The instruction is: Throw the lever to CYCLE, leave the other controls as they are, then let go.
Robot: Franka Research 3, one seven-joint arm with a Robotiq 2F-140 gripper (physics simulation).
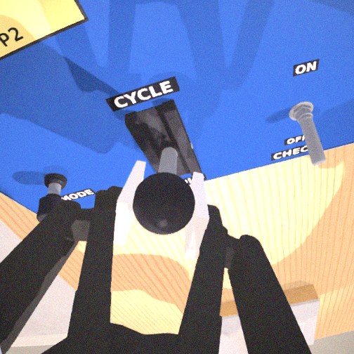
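Observation:
The lever has a round black knob (164,203) on a grey shaft that comes out of a dark slot (152,125) in the blue panel (240,120). The CYCLE label (143,93) is at the slot's upper end. Another label at the slot's lower end is mostly hidden behind the knob and a fingertip. The knob stands toward the viewer, in front of the slot's lower part. My gripper (166,183) is shut on the knob, with a white fingertip on each side of it.
A grey toggle switch (308,134) stands at the right, by the ON label (306,67) and the OFF and CHECK labels. A black knob (54,189) by the MODE label (77,195) is at the left. A yellow plate marked P2 (47,17) is at the upper left. Wood grain shows below the panel.

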